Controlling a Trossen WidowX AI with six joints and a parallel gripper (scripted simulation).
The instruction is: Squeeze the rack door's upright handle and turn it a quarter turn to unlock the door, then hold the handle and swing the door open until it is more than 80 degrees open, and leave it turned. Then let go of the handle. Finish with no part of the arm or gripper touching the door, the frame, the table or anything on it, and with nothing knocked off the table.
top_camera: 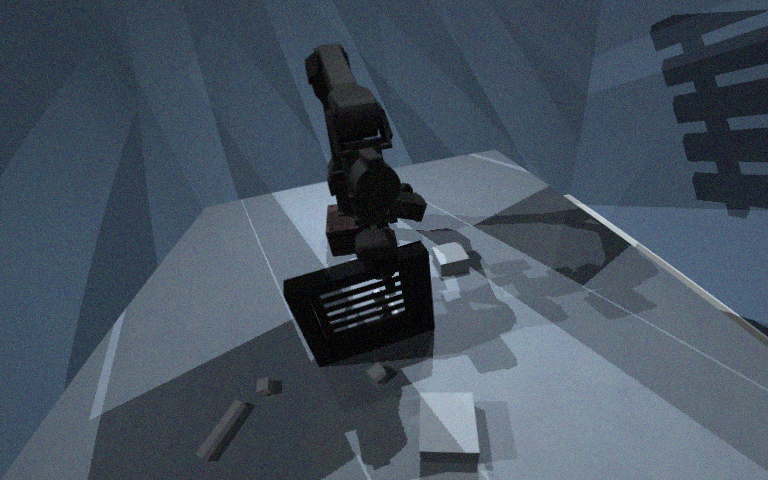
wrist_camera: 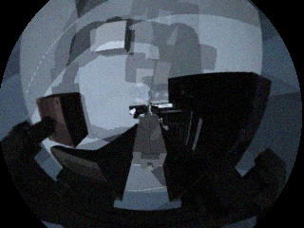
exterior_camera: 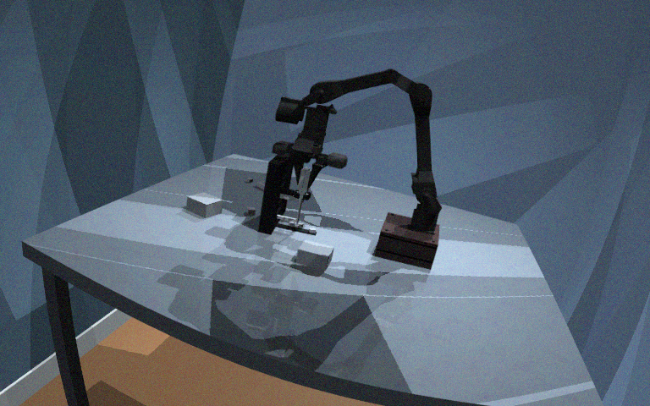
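The thin upright handle lies 20 mm below my gripper tip and 10 mm to the right of it. Also, from my gripper tip: thin bar: 320 mm to the right, 170 mm ahead, 120 mm below.
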